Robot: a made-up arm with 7 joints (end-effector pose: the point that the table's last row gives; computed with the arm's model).
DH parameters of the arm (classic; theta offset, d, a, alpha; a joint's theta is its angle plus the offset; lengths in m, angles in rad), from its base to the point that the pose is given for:
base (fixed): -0.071 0 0 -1.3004
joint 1: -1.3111 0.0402 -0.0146 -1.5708
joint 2: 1.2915 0 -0.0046 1.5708
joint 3: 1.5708 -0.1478 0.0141 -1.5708
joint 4: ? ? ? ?
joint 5: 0 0.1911 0 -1.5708
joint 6: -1.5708 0 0.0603 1.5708
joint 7: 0 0 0 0
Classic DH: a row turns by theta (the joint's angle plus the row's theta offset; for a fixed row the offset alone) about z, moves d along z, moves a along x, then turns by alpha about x.
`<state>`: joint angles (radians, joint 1 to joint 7).
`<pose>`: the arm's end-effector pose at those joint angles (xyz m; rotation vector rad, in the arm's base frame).
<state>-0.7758 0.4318 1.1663 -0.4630 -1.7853 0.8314 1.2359</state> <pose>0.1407 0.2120 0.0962 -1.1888 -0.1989 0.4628</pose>
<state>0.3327 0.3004 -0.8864 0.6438 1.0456 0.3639 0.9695</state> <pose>-0.0681 0.0150 -0.3659 1.5808 0.1953 -0.5306</pose>
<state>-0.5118 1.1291 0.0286 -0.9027 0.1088 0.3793 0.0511</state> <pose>0.1864 0.0016 0.0673 1.1546 -0.8482 -0.1399</pose>
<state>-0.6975 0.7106 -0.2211 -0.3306 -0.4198 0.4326 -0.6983</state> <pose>0.2848 0.0116 -0.0059 0.4398 -0.0459 -1.1001</pose>
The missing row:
joint 4: 1.5708 0.0026 0.0137 1.5708
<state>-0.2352 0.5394 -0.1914 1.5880 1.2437 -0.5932 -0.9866</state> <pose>0.0071 0.2174 -0.3515 0.5153 1.8049 -1.8784</pose>
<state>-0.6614 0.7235 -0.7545 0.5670 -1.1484 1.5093 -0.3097</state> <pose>0.2100 0.0923 -0.2559 -0.2495 2.0464 -0.4629</pose>
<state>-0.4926 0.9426 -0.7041 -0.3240 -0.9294 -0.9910 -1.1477</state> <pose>0.2213 -0.0002 -0.0776 0.0879 -0.9854 -1.7781</pose>
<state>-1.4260 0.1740 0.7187 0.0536 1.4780 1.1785 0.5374</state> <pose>0.2611 0.1819 0.0951 0.3890 0.3372 1.9149</pose>
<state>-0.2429 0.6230 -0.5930 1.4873 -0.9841 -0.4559 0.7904</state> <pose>0.0561 0.2697 -0.3214 0.6806 0.7536 1.2765</pose>
